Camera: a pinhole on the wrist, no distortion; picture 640 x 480 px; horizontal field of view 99.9 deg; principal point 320.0 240.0 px. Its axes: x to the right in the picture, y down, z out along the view. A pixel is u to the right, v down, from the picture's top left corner.
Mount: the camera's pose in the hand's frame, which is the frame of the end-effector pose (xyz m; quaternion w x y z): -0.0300 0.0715 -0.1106 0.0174 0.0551 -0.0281 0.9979
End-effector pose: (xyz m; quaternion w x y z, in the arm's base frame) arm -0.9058 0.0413 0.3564 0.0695 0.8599 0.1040 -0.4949
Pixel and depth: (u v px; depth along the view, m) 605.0 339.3 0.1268
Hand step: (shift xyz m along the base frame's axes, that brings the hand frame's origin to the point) -0.0917 -0.0438 0.1176
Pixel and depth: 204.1 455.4 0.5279
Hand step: -0.2856 0.3209 -0.3947
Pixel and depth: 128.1 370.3 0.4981
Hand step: -0.1491 0.1697 -0.4879
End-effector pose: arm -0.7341 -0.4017 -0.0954 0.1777 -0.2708 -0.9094 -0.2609
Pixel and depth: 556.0 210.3 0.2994
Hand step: 0.2194 0.0898 -0.2574
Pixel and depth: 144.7 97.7 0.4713
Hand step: -0.1609 0.5295 -0.0063
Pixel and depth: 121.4 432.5 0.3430
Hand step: -0.3494 0.0629 -0.1110
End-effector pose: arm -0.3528 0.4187 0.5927 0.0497 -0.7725 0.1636 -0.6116
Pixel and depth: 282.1 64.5 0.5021
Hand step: 0.3330 -0.4283 -0.1001
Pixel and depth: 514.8 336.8 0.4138
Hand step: 0.2730 0.1365 -0.3226
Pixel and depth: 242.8 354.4 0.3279
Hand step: 0.2250 0.0307 0.0635
